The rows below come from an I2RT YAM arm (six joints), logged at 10 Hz.
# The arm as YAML. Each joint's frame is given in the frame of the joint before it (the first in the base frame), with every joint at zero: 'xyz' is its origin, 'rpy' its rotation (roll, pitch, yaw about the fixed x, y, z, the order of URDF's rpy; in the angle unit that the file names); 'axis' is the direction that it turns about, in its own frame. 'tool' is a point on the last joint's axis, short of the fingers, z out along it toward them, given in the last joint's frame.
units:
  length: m
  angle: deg
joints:
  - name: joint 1
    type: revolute
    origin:
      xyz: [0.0, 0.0, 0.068]
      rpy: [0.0, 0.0, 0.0]
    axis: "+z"
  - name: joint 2
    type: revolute
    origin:
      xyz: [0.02, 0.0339, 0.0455]
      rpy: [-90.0, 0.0, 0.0]
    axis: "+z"
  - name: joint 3
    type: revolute
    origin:
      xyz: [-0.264, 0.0, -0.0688]
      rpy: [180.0, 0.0, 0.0]
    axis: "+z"
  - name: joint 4
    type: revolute
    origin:
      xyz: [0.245, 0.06, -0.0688]
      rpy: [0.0, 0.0, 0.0]
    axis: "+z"
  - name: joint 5
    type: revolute
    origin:
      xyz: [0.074, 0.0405, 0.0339]
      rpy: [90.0, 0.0, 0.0]
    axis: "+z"
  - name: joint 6
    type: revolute
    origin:
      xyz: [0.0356, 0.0, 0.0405]
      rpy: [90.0, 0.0, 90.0]
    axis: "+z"
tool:
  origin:
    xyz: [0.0, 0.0, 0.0]
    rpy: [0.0, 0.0, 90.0]
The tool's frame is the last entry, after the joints.
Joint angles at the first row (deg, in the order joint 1, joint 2, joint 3, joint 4, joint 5, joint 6):
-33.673, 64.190, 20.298, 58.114, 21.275, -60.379
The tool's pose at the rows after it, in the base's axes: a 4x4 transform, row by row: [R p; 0 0 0 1], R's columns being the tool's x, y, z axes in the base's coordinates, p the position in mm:
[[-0.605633 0.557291 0.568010 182.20], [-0.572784 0.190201 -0.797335 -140.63], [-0.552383 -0.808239 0.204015 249.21], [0 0 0 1]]
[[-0.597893 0.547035 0.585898 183.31], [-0.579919 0.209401 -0.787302 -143.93], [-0.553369 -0.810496 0.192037 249.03], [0 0 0 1]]
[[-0.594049 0.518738 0.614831 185.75], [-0.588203 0.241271 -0.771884 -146.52], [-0.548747 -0.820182 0.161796 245.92], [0 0 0 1]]
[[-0.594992 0.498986 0.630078 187.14], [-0.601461 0.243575 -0.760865 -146.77], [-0.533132 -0.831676 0.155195 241.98], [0 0 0 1]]
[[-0.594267 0.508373 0.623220 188.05], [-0.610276 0.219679 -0.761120 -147.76], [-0.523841 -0.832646 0.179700 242.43], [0 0 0 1]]
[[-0.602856 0.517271 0.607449 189.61], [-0.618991 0.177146 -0.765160 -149.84], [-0.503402 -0.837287 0.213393 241.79], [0 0 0 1]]
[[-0.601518 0.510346 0.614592 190.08], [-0.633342 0.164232 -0.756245 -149.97], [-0.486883 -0.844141 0.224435 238.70], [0 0 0 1]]
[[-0.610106 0.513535 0.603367 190.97], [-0.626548 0.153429 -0.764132 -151.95], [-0.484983 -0.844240 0.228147 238.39], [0 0 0 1]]
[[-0.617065 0.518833 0.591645 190.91], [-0.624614 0.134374 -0.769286 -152.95], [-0.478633 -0.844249 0.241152 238.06], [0 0 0 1]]
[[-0.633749 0.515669 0.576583 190.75], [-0.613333 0.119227 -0.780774 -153.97], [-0.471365 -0.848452 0.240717 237.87], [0 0 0 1]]
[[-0.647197 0.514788 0.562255 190.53], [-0.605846 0.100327 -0.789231 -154.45], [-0.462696 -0.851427 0.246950 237.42], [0 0 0 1]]
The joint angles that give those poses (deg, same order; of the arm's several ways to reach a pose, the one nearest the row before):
-34.720, 64.456, 20.792, 56.154, 19.380, -59.854
-35.506, 64.943, 21.381, 55.178, 17.495, -59.213
-35.997, 65.674, 21.863, 53.465, 15.256, -58.778
-36.003, 66.586, 21.496, 54.301, 14.190, -59.615
-36.036, 67.632, 21.424, 56.901, 14.409, -60.515
-36.123, 69.631, 21.293, 61.106, 15.067, -62.355
-36.187, 70.766, 20.743, 63.417, 14.329, -63.397
-36.354, 71.594, 21.004, 64.248, 14.937, -63.708
-36.474, 72.331, 20.917, 65.905, 15.479, -64.396
-36.547, 72.591, 21.006, 66.125, 16.494, -65.156
-36.539, 73.031, 20.913, 67.118, 17.419, -66.065

